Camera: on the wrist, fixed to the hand. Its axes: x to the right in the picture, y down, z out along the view.
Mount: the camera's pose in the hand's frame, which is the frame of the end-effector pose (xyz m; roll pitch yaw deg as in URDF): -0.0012 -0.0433 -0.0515 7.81 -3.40 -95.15
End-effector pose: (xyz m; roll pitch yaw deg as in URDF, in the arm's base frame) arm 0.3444 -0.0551 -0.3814 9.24 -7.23 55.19
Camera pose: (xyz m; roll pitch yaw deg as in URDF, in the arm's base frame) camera 0.3762 -0.0698 -0.4389 14.23 6.41 -39.21
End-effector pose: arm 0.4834 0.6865 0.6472 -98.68 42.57 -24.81
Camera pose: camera 0.4950 0.6322 0.6853 -96.71 -51.06 -5.42
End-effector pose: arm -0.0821 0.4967 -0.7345 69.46 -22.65 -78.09
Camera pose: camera -0.0453 0.4825 -0.7891 46.92 60.99 -134.57
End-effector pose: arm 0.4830 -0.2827 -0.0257 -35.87 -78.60 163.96
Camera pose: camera 0.4858 -0.2156 -0.0301 88.70 -2.11 34.44
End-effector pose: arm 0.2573 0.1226 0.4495 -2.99 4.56 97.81
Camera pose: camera 0.3035 0.1238 0.4006 3.51 -6.77 3.16
